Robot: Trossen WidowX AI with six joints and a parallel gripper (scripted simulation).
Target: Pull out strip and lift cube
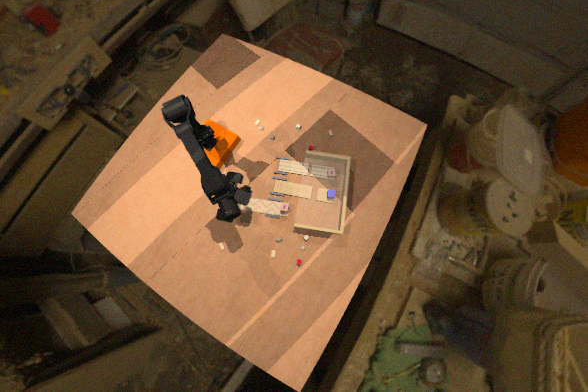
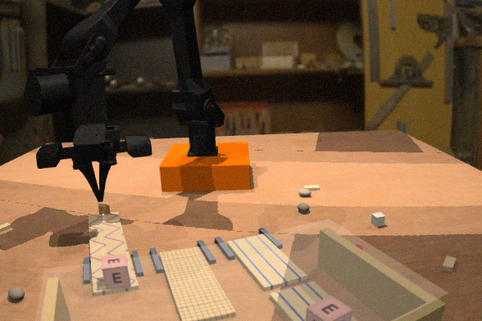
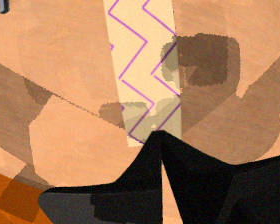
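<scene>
Right now the brown tab is 40 mm behind my gripper tip, 10 mm to the right of it and 30 mm below it. Round my gripper tip: zigzag strip: 90 mm ahead, 30 mm to the left, 40 mm below.
</scene>
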